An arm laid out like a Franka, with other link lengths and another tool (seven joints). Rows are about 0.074 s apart.
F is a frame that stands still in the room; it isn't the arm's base.
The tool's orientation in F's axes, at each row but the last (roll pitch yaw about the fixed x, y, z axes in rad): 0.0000 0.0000 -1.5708; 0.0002 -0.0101 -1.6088; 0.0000 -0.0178 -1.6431; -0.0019 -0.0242 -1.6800
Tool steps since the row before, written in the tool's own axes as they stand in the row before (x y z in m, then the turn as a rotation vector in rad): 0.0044 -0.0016 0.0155 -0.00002 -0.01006 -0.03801; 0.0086 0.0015 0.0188 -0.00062 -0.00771 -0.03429; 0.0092 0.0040 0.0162 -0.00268 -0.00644 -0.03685; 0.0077 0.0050 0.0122 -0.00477 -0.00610 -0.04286
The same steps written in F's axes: -0.0016 -0.0044 0.0155 -0.01006 0.00002 -0.03801; 0.0012 -0.0085 0.0189 -0.00769 0.00057 -0.03430; 0.0033 -0.0092 0.0164 -0.00628 0.00248 -0.03689; 0.0042 -0.0079 0.0124 -0.00574 0.00438 -0.04295
